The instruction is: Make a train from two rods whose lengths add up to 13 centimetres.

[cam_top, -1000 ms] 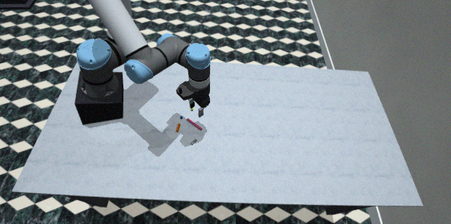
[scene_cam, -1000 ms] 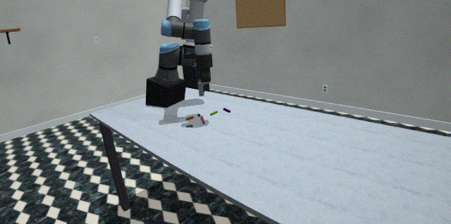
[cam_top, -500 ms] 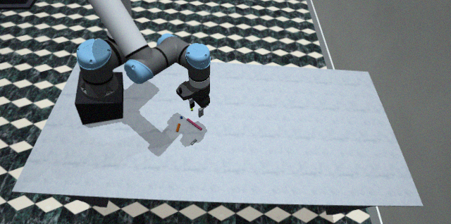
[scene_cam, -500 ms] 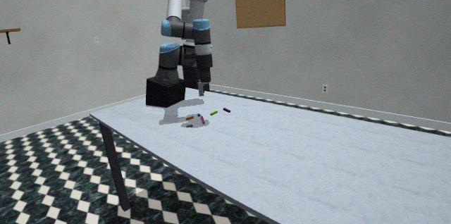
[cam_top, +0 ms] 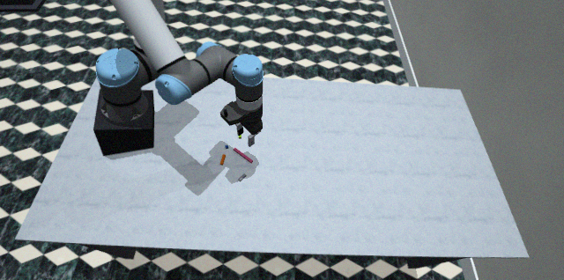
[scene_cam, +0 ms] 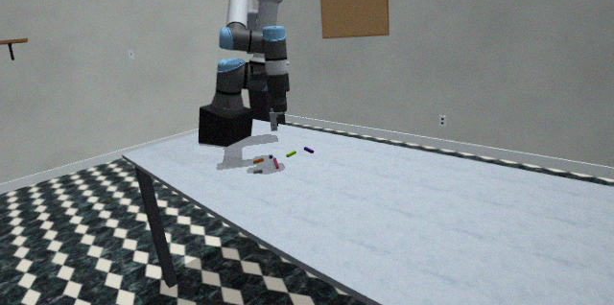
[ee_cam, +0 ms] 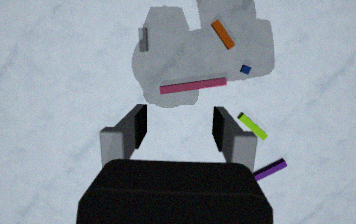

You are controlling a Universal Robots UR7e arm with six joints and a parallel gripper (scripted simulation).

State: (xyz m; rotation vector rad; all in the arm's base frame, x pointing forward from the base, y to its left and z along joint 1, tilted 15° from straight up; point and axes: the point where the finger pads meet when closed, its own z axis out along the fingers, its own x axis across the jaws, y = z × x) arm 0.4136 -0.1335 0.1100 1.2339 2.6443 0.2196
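Now: hand 90 mm past the orange rod, 10 mm to the left of it and 150 mm above it. Also, from my hand: small blue rod (80 mm behind, 40 mm to the left, 150 mm below); then pink rod (20 mm behind, 10 mm to the left, 150 mm below); then grey rod (20 mm behind, 80 mm to the right, 150 mm below).
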